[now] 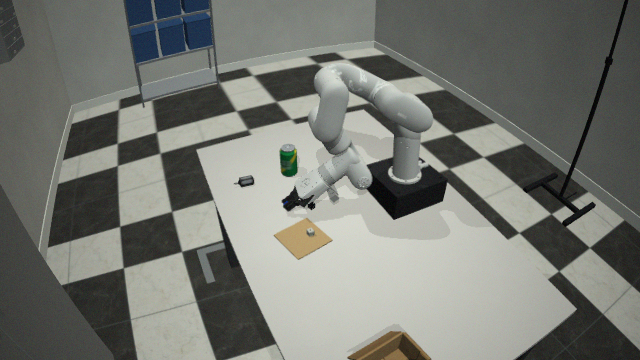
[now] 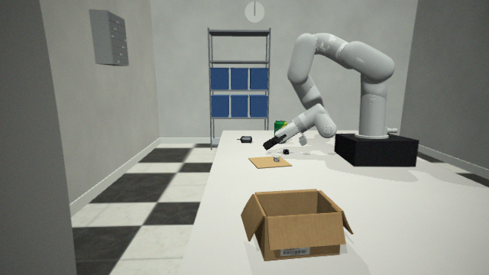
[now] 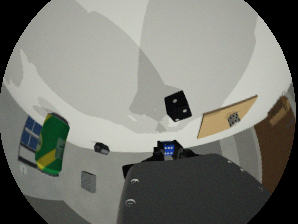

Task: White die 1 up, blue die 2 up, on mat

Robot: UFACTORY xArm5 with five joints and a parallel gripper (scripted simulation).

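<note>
The black die is 8 cm behind my hand, 1 cm to the left of it and 3 cm below it. The rest, counted from my hand: blue die (1 cm ahead, 1 cm below); tan mat (1 cm ahead, 14 cm to the left, 4 cm below); white die (2 cm behind, 14 cm to the left, 3 cm below).
</note>
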